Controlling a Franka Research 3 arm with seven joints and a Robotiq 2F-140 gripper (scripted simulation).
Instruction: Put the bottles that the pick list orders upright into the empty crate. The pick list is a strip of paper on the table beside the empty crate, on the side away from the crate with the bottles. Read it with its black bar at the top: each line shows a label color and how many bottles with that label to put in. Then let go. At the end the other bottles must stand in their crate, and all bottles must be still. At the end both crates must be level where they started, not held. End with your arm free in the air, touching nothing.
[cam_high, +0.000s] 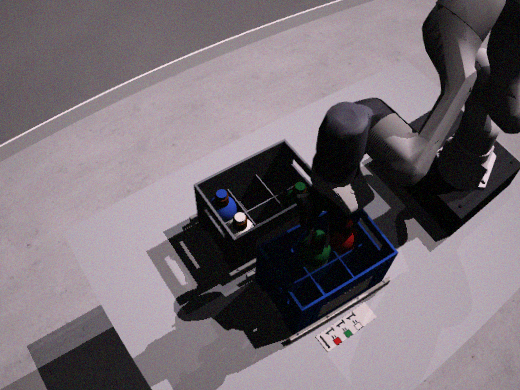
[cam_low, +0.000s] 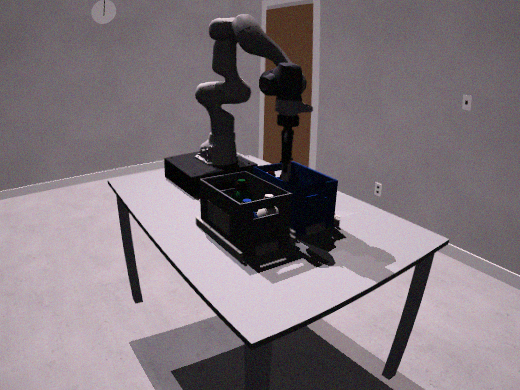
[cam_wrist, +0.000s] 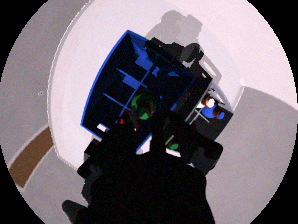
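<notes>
Right now my hand is 11 cm above the blue crate, 4 cm to the right of it and 1 cm short of it. Round my hand: black crate 19 cm to the right, 11 cm below, 1 cm behind; white-labelled bottle 17 cm to the right, 10 cm below, 8 cm ahead; red-label bottle 10 cm below, 9 cm behind, 2 cm to the left.
</notes>
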